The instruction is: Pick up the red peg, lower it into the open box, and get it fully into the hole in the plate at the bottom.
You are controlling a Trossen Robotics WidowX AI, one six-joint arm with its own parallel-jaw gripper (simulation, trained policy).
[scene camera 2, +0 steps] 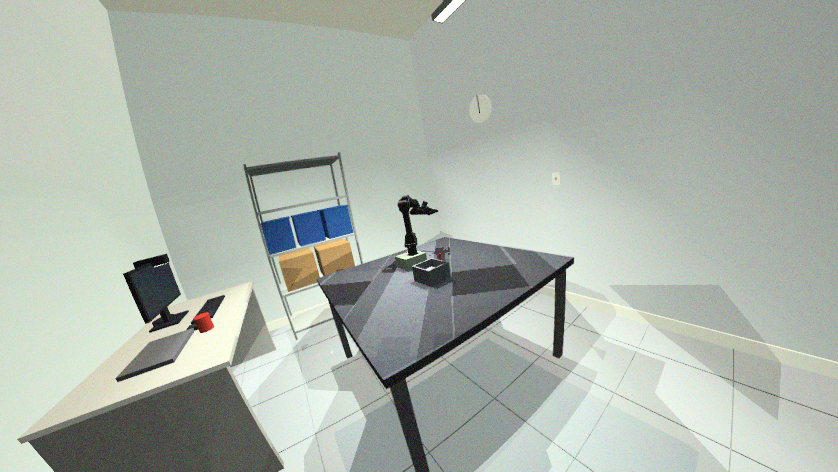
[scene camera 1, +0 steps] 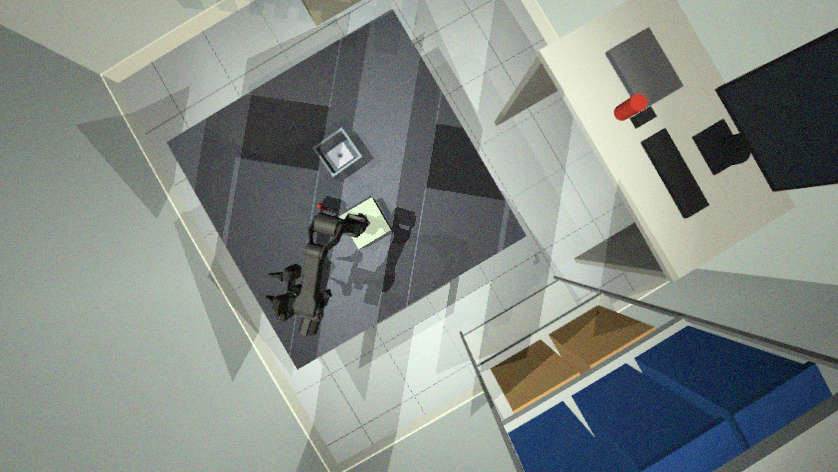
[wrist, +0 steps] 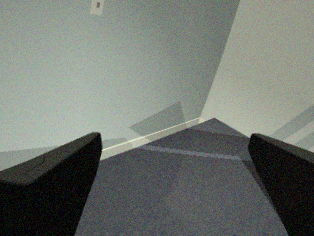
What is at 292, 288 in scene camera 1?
The gripper.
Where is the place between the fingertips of the gripper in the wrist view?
178, 141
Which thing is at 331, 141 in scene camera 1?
A grey box.
